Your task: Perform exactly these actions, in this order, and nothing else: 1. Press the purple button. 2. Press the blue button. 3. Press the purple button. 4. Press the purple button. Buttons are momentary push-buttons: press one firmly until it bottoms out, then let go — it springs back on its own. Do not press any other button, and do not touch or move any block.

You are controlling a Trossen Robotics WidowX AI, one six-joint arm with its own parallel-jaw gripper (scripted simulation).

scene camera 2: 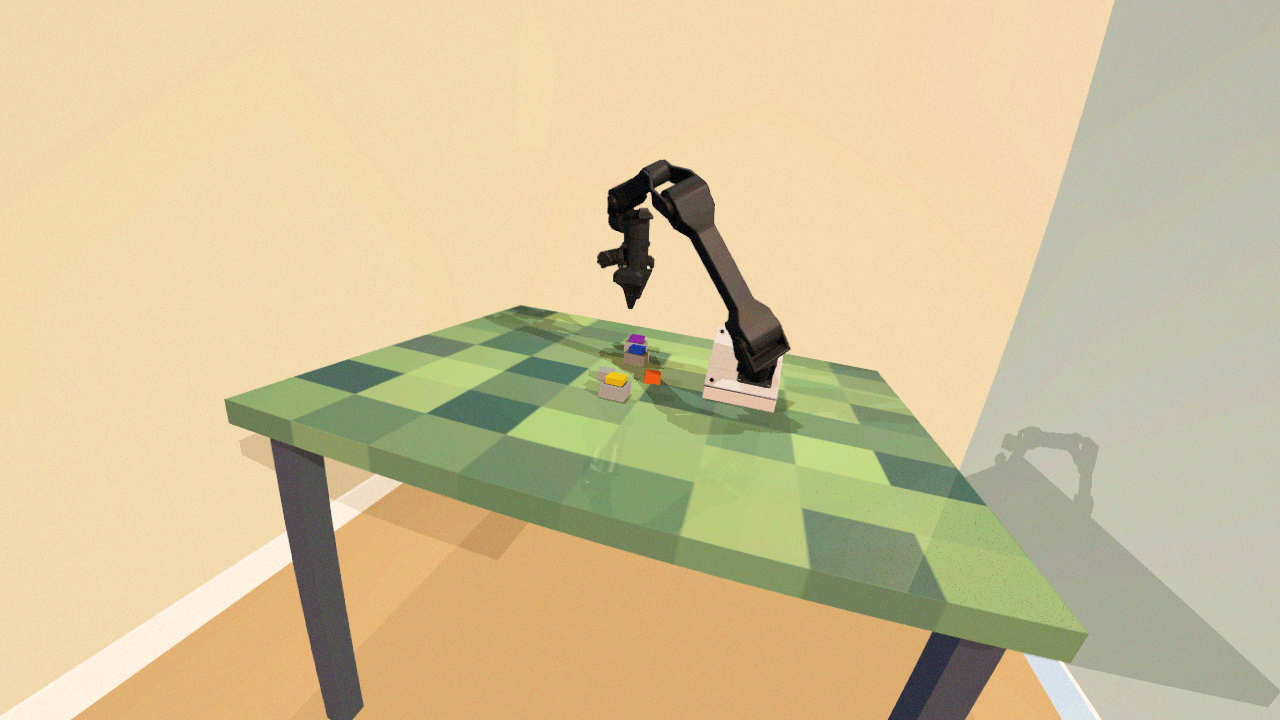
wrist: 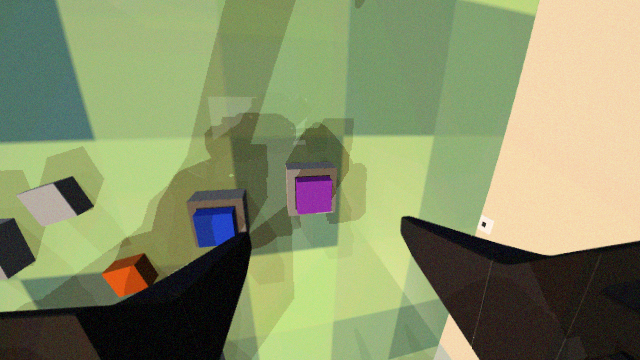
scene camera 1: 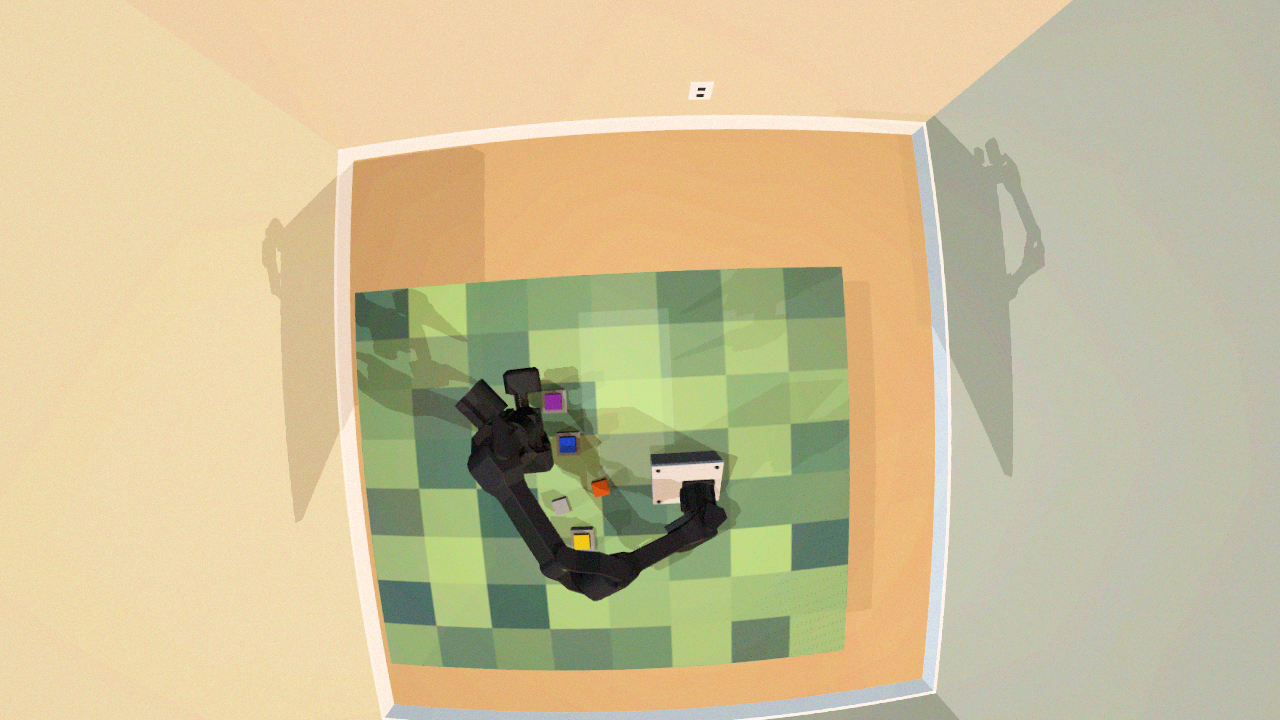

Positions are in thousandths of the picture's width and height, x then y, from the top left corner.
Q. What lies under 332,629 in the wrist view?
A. A blue button.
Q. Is the gripper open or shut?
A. Open.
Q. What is the gripper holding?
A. Nothing.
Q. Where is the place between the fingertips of the gripper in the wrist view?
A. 512,646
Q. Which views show the gripper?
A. Scene camera 2, the wrist view and scene camera 1: all of them.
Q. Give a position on a purple button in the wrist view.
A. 490,540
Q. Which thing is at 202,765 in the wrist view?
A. An orange block.
